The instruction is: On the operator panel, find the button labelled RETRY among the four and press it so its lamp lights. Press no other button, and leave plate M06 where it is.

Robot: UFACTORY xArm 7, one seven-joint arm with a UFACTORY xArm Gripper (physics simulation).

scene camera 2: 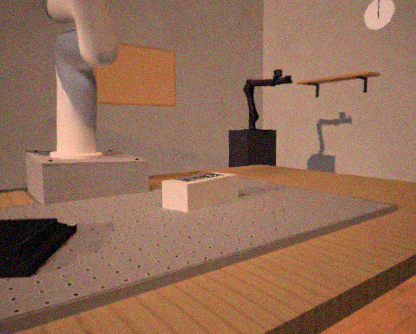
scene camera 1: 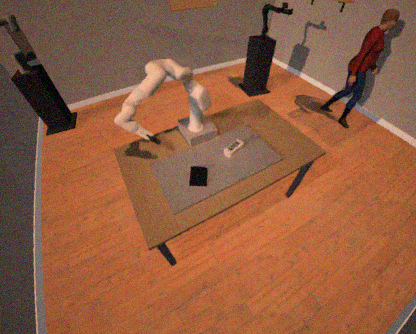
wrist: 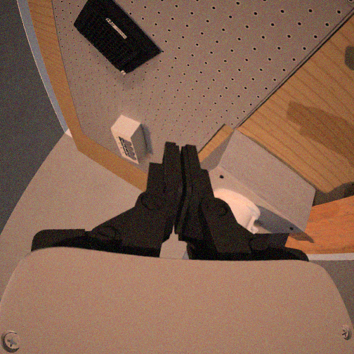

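Seen in the pictures: gripper, fingertip midpoint: (scene camera 1: 159,142); arm's base at its link origin: (scene camera 2: 76,156) (scene camera 1: 195,126).
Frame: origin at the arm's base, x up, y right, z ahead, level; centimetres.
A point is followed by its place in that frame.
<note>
The operator panel is a small white box (scene camera 1: 233,148) @(z 30.7, x -3.9, y -20.3 cm) (scene camera 2: 200,194) @(z 34.1, x -5.9, y -18.8 cm) (wrist: 128,138) on the grey perforated board, with dark markings on its top; its labels and the four buttons are too small and blurred to read. Plate M06 appears to be the black ribbed block (scene camera 1: 198,176) @(z 44.6, x -6.2, y 13.5 cm) (scene camera 2: 30,247) @(z 47.8, x -7.0, y 10.3 cm) (wrist: 117,36) on the same board; its small label is unreadable. My gripper (scene camera 1: 157,140) @(z 23.6, x 14.5, y 32.5 cm) (wrist: 175,165) is shut and empty, above the table's back left corner, well apart from both the panel and the black block. The gripper does not show in scene camera 2.
The grey perforated board (scene camera 1: 175,197) @(z 53.4, x -8.8, y 32.9 cm) (scene camera 2: 310,220) @(z 50.6, x -8.8, y -31.3 cm) (wrist: 200,30) lies on the wooden table (scene camera 1: 150,227) @(z 67.4, x -10.1, y 52.9 cm) (scene camera 2: 345,270) @(z 65.3, x -10.0, y -22.5 cm). The arm's grey base (scene camera 1: 199,134) @(z 9.6, x -0.5, y 0.1 cm) (scene camera 2: 95,177) @(z 10.4, x -4.4, y -2.9 cm) stands behind it. Dark pedestals (scene camera 1: 257,65) (scene camera 1: 45,100) and a person in red (scene camera 1: 367,50) stand beyond the table.
</note>
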